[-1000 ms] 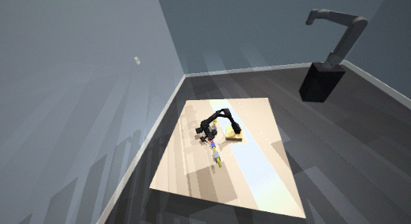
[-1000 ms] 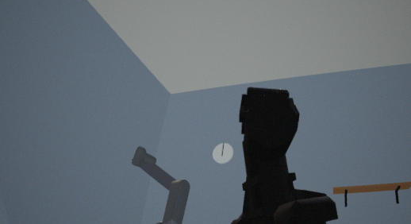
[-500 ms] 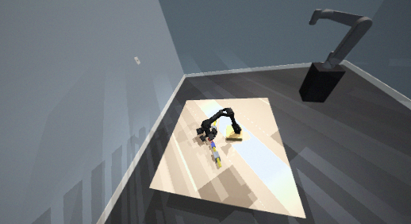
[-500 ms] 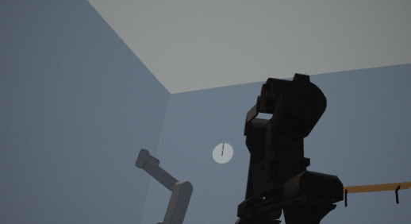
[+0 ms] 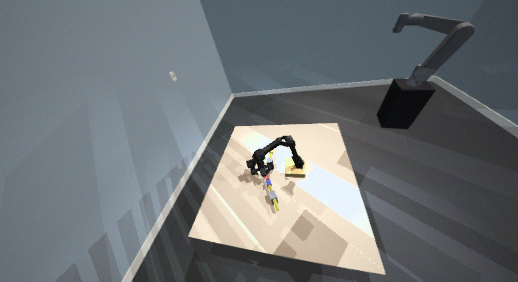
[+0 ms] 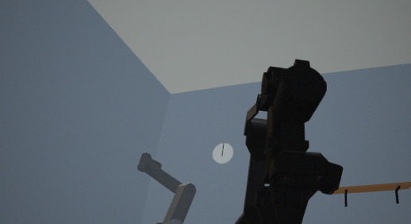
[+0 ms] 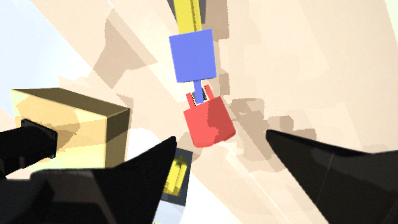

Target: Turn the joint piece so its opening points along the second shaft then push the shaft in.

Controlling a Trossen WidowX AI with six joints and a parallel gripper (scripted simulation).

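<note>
Right now my gripper tip is 2 cm above the red joint piece, 1 cm to the right of it and 1 cm past it.
</note>
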